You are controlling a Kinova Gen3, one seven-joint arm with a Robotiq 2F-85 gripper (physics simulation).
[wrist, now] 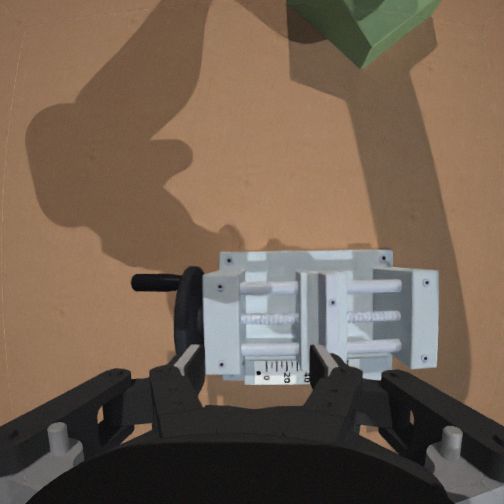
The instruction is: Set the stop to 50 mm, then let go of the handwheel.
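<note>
A light grey slide fixture sits on the brown table, seen from above. It has two end blocks, smooth guide rods and a threaded screw between them. The sliding stop stands near the middle of the rods. A black handwheel with a black crank handle is on the fixture's left end. A white scale strip at the near edge shows 0 and 20; my right finger covers its higher marks. My gripper is open and empty, its fingertips above the fixture's near edge, right of the handwheel.
A green block sits at the top edge of the view, far beyond the fixture. The arm's shadow falls across the table to the left and right of the fixture.
</note>
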